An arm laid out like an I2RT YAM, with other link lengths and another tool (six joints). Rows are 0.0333 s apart.
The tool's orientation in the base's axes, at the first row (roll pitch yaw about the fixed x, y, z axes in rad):
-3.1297, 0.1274, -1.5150
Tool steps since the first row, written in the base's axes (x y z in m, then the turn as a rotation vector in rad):
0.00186, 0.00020, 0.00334, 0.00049, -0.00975, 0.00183
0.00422, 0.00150, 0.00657, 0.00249, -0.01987, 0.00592
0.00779, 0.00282, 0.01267, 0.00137, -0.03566, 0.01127
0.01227, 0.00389, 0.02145, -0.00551, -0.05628, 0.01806
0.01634, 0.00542, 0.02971, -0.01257, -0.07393, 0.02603
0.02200, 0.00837, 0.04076, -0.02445, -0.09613, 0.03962
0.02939, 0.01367, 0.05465, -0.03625, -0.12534, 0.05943
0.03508, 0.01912, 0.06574, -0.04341, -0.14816, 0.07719
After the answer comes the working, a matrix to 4 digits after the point.
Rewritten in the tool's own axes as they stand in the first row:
-0.00052, -0.00191, -0.00328, 0.00945, 0.00002, -0.00306
-0.00209, -0.00437, -0.00630, 0.01906, -0.00148, -0.00839
-0.00397, -0.00808, -0.01217, 0.03396, 0.00043, -0.01572
-0.00590, -0.01272, -0.02072, 0.05314, 0.00834, -0.02512
-0.00824, -0.01696, -0.02870, 0.06921, 0.01625, -0.03530
-0.01225, -0.02290, -0.03925, 0.08882, 0.02916, -0.05167
-0.01886, -0.03073, -0.05232, 0.11457, 0.04229, -0.07510
-0.02535, -0.03684, -0.06260, 0.13452, 0.05047, -0.09566

The tool's axes in the first row as the columns of a matrix, in the base's axes (rounded; the answer above uses it unrounded):
0.0553, -0.9985, 0.0048
-0.9904, -0.0543, 0.1275
-0.1271, -0.0118, -0.9918

